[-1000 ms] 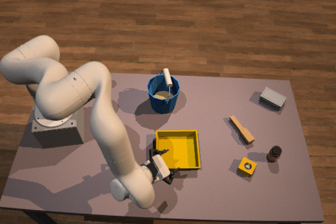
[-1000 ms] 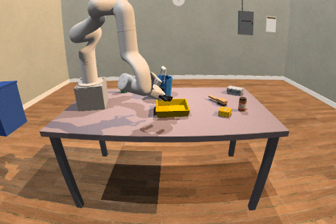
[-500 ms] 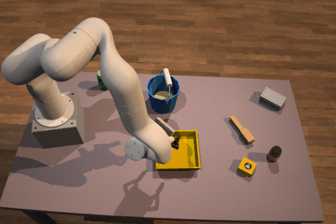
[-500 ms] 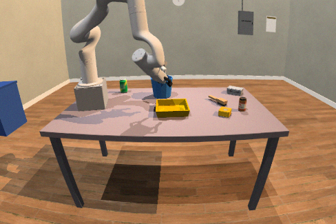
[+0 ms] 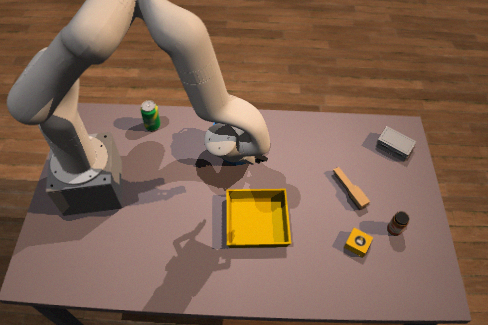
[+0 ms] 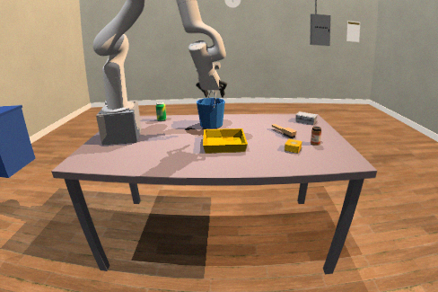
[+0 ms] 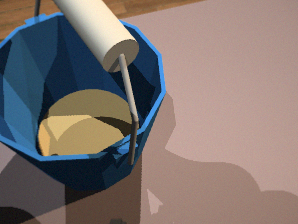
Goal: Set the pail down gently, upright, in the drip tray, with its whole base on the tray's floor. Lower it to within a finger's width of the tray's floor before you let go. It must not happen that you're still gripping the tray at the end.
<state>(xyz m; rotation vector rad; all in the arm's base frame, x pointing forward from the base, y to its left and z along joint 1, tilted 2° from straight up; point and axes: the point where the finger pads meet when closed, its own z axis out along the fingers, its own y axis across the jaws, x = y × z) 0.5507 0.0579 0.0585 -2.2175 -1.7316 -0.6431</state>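
My hand is 190 mm to the right of the pail handle, 50 mm above it and 40 mm past it. The rest, counted from my hand: blue pail 180 mm to the left, 110 mm below, 40 mm behind; then grey box 570 mm ahead, 280 mm to the left, 210 mm below; then yellow drip tray 220 mm below, 110 mm to the right, 60 mm ahead.
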